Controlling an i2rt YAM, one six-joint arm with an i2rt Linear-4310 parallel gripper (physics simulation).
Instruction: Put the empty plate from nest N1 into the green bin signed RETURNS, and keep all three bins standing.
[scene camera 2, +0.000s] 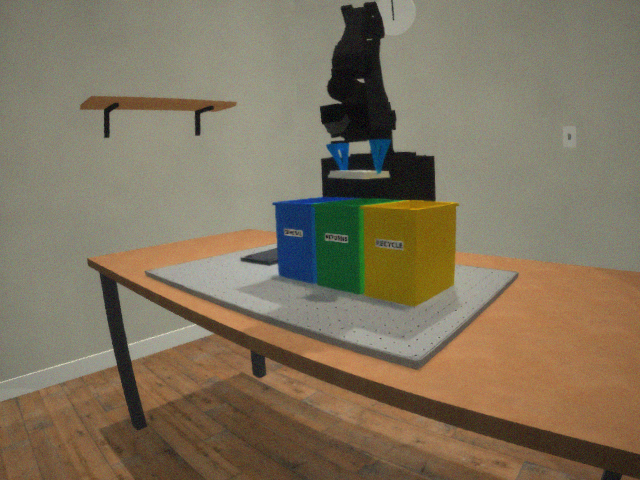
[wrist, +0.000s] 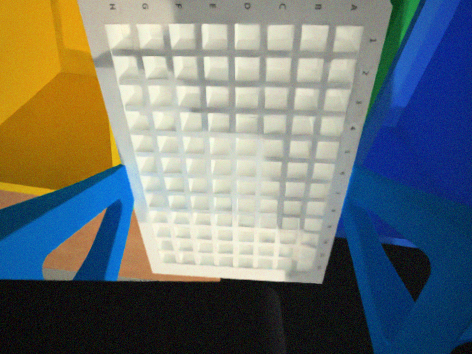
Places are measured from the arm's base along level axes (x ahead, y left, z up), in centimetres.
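Pixels of known places: gripper, fingertip midpoint: (wrist: 236, 176).
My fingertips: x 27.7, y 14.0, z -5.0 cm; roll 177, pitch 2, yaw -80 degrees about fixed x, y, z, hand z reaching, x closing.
Observation:
Behind a point stands the place of what it marks.
The plate (scene camera 2: 356, 175) {x 33.9, y 17.6, z -5.1 cm} (wrist: 240, 145) {x 29.3, y 14.1, z -4.8 cm} is white with a grid of empty wells. My gripper (scene camera 2: 361, 171) {x 27.7, y 14.0, z -5.0 cm} (wrist: 236, 176) {x 27.7, y 14.0, z -5.0 cm} is shut on it, one blue finger at each long side, and holds it roughly level above the bins' rims. The green bin (scene camera 2: 338, 263) {x 36.1, y 14.0, z -23.2 cm} signed RETURNS stands upright in the middle; a strip of the green bin (wrist: 411, 17) {x 33.5, y 7.1, z -11.0 cm} shows at the plate's upper right in the wrist view, the rest hidden by the plate. The blue bin (scene camera 2: 295, 253) {x 36.2, y 0.8, z -22.6 cm} (wrist: 430, 125) {x 23.0, y -5.5, z -23.2 cm} and the yellow bin (scene camera 2: 390, 273) {x 36.0, y 27.2, z -23.4 cm} (wrist: 55, 125) {x 19.3, y 28.5, z -18.5 cm} stand upright on either side. Nest N1 cannot be made out.
The bins stand side by side on a grey perforated board (scene camera 2: 206, 273) {x 47.4, y -22.5, z -29.0 cm} on the wooden table (scene camera 2: 558, 330) {x 30.6, y 59.6, z -30.3 cm}. A dark flat pad (scene camera 2: 261, 256) {x 28.0, y -23.3, z -27.8 cm} lies beside the blue bin, partly hidden behind it. The black arm base (scene camera 2: 413, 178) {x 0.9, y 11.0, z -6.5 cm} stands behind the bins. A wall shelf (scene camera 2: 160, 103) hangs at the left.

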